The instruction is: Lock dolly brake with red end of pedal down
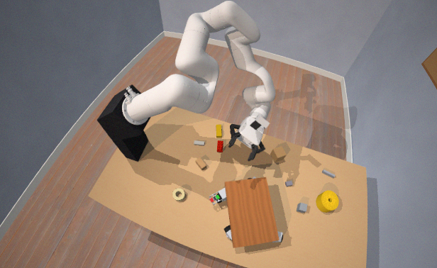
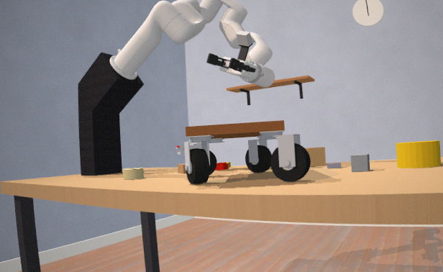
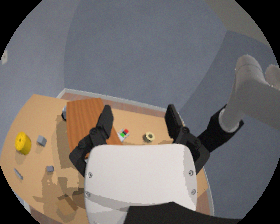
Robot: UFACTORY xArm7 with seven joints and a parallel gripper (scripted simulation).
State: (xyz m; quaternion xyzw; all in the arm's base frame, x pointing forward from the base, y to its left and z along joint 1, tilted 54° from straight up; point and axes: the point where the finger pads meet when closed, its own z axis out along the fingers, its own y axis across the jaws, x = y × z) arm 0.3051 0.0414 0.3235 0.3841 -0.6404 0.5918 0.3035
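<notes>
My hand is 270 mm above the brake pedal, 150 mm to the left of it and 10 mm past it. Round my hand: brown box: 320 mm below, 280 mm to the left, 130 mm ahead; tan block: 330 mm below, 190 mm behind, 30 mm to the right; red brick: 330 mm below, 180 mm behind, 130 mm to the left.
</notes>
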